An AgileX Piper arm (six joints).
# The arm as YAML. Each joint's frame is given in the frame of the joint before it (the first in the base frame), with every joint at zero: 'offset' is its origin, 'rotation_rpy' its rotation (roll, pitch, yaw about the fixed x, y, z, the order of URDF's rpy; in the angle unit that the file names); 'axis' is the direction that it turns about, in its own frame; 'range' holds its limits. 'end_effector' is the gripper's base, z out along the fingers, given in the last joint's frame.
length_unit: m
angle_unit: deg
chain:
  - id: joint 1
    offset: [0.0, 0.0, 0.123]
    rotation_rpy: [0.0, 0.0, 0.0]
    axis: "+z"
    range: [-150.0, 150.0]
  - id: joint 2
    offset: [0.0, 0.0, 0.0]
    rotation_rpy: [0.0, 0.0, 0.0]
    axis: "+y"
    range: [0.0, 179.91]
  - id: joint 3
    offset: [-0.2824, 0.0, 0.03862]
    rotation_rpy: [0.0, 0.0, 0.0]
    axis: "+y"
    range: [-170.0, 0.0]
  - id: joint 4
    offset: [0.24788, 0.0, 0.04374]
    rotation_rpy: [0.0, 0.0, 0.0]
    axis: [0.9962, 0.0, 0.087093]
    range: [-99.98, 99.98]
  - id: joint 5
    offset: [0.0, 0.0, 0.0]
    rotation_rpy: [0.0, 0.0, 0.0]
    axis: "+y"
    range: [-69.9, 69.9]
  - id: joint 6
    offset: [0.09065, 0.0, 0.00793]
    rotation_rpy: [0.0, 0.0, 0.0]
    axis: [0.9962, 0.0, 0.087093]
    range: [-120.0, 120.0]
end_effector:
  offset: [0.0, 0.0, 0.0]
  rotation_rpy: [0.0, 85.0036, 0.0]
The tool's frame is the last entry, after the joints.
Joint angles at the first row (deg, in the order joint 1, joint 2, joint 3, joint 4, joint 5, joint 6):
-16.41, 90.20, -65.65, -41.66, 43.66, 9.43
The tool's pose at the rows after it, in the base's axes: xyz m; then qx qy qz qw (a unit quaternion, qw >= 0):
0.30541, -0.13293, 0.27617, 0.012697, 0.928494, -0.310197, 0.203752
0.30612, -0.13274, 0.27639, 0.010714, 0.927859, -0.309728, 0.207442
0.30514, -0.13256, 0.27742, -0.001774, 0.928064, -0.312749, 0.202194
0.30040, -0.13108, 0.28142, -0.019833, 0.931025, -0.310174, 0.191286
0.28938, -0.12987, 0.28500, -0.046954, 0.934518, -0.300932, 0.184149
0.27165, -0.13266, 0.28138, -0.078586, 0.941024, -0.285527, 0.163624
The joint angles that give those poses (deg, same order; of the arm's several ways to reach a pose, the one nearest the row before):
-16.42, 90.20, -65.65, -41.66, 42.94, 9.43
-16.41, 90.19, -65.65, -41.66, 42.46, 9.36
-16.42, 89.98, -65.65, -41.51, 42.74, 7.57
-16.53, 88.94, -65.65, -39.51, 43.95, 3.31
-17.44, 86.62, -64.26, -36.01, 44.01, -3.22
-19.77, 84.02, -61.34, -31.41, 44.01, -11.92

